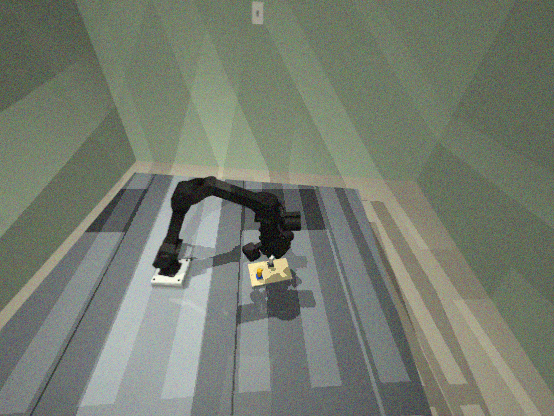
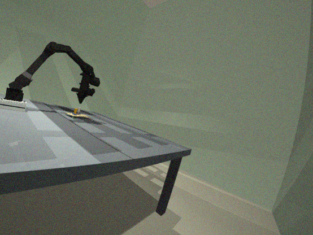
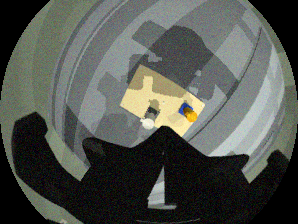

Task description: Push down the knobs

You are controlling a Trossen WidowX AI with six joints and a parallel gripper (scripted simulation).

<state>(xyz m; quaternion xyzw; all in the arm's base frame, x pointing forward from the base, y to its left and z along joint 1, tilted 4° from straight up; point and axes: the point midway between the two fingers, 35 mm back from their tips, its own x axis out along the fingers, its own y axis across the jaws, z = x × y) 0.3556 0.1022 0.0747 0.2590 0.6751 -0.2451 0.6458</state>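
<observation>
Right now the grey knob is 10 mm ahead of my gripper tip, 30 mm to the left of it and 50 mm below it. Round my gripper tip: orange knob: 20 mm behind, 40 mm to the right, 50 mm below.
</observation>
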